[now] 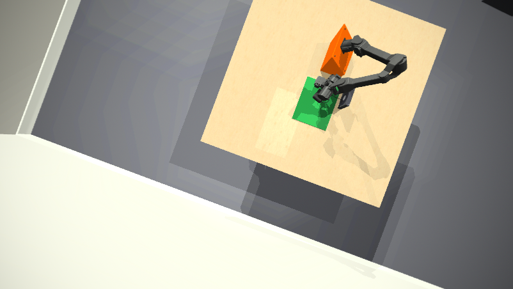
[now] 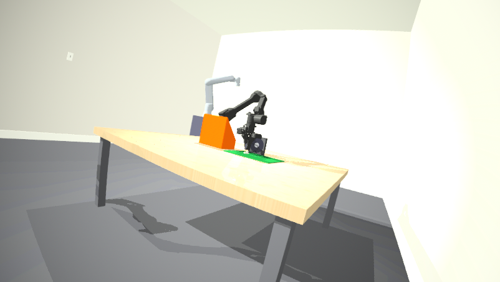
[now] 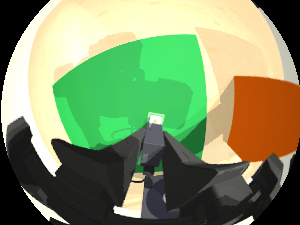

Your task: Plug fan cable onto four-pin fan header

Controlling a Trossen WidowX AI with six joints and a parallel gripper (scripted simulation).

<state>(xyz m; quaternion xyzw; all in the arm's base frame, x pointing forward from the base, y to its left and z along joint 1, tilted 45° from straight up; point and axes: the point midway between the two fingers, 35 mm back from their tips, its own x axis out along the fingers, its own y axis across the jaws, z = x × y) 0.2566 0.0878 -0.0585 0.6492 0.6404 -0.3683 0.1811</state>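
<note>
Right now the dark fan cable plug is 10 mm to the left of my gripper tip and 10 mm above it. From my gripper tip the other things lie so: dark square fan (150 mm to the left, 30 mm behind, 20 mm above); green board (70 mm ahead, 50 mm below, 10 mm to the left).
</note>
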